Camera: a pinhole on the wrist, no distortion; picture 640 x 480 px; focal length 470.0 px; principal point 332.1 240.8 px. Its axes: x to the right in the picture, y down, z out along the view. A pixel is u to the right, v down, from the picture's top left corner.
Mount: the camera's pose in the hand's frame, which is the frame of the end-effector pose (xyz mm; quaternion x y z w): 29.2 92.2 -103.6 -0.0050 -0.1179 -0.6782 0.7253
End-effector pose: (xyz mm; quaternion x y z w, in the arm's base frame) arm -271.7 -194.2 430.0 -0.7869 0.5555 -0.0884 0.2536
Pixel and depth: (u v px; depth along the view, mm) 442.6 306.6 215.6
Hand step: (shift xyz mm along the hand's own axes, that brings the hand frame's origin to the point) 26.2 80.8 119.6
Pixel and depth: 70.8 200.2 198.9
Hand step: -26.2 232.7 67.5
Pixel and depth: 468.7 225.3 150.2
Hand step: 1.9 74.0 49.4
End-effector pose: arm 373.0 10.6 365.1 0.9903 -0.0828 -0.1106 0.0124
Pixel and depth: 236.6 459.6 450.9
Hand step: 157.1 274.4 350.5
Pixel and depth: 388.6 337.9 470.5
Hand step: 50.6 123.1 378.7
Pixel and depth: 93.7 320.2 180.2
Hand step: 24.8 214.6 60.0
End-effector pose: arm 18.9 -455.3 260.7 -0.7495 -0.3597 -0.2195 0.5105
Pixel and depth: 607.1 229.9 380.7
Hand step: -30.4 -63.8 304.8
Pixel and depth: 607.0 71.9 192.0
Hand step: -64.4 8.4 92.5
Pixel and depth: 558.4 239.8 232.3
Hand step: -3.6 21.1 142.0
